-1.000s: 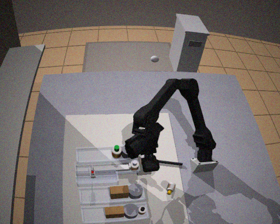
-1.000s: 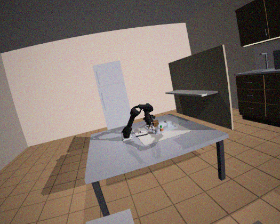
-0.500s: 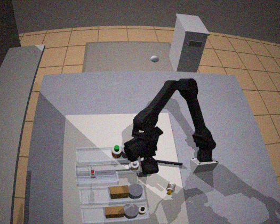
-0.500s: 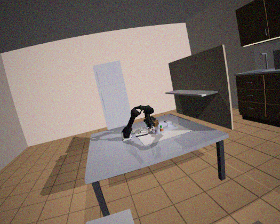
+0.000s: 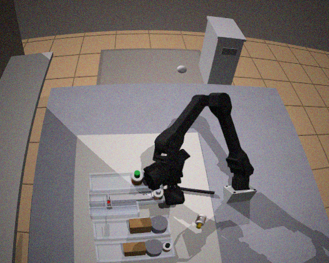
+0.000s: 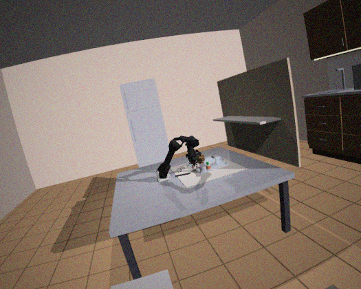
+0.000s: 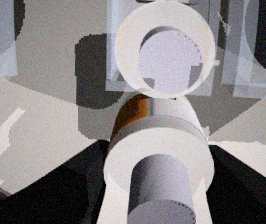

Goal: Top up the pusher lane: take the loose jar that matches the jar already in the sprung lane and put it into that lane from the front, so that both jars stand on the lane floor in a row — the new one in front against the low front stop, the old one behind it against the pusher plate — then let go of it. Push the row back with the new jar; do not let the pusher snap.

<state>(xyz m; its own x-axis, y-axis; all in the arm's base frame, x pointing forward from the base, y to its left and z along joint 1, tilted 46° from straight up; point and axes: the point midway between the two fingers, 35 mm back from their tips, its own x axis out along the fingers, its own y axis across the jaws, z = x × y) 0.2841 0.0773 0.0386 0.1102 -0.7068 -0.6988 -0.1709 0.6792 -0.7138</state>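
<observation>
Now: gripper tip 120 mm past the thin black bar, 50 mm above it and 30 mm to the left of it. Also, from my gripper tip: sprung lane: 180 mm ahead, 60 mm to the left, 40 mm below; red mark: 210 mm ahead, 80 mm to the left, 10 mm above.
</observation>
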